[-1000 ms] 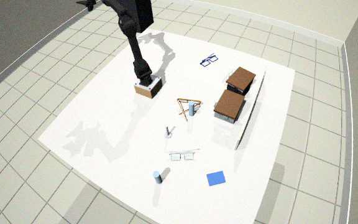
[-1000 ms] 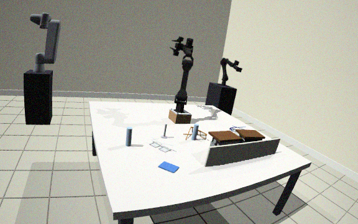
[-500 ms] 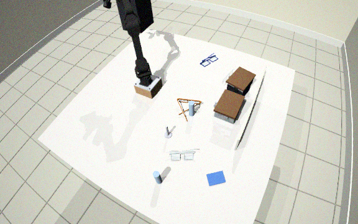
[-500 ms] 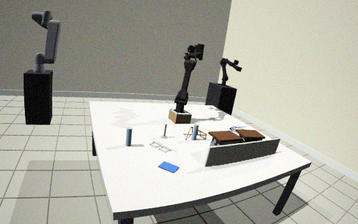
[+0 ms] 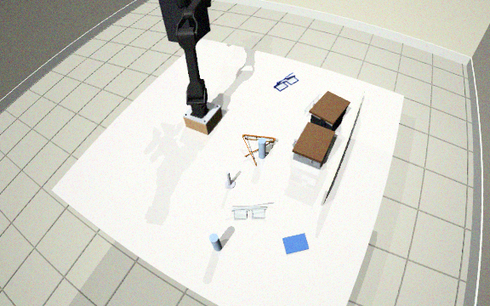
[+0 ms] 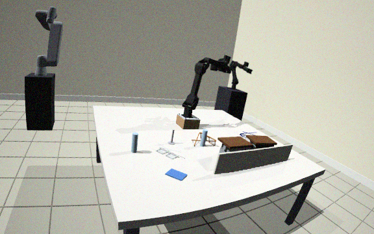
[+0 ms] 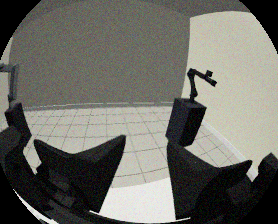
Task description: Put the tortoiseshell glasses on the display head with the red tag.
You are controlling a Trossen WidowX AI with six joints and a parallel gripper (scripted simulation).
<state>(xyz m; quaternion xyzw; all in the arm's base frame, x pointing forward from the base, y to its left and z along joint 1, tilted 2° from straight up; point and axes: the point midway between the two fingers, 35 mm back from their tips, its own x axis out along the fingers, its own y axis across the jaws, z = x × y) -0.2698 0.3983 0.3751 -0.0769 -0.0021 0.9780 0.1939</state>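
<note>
Now: gripper tip 65 cm to the left of the grey post, 58 cm short of it and 40 cm above it. From my gripper tip the other things lie so: blue flat square (91 cm ahead, 77 cm to the right, 42 cm below); low white panel (94 cm ahead, 37 cm below, 29 cm to the right).
</note>
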